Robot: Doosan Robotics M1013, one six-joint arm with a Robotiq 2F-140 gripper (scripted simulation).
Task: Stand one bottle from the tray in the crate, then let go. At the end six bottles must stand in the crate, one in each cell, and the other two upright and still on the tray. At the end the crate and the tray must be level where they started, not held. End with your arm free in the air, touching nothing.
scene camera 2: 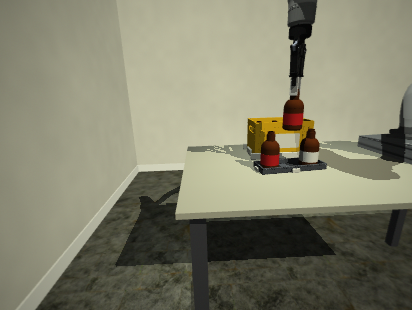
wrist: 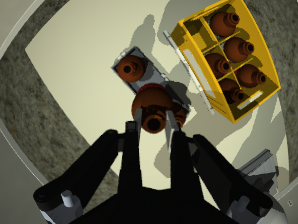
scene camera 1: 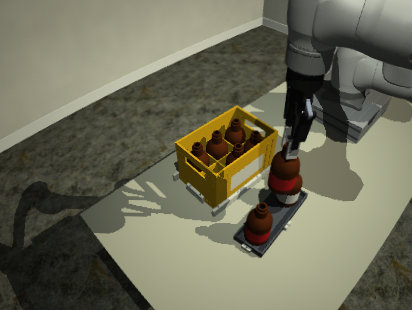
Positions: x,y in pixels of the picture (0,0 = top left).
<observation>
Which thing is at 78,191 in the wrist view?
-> My gripper.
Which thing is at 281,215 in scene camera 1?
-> A tray.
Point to a yellow crate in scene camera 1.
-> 216,183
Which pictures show my gripper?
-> Scene camera 2, the wrist view and scene camera 1: all of them.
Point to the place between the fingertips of my gripper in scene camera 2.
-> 294,95
</observation>
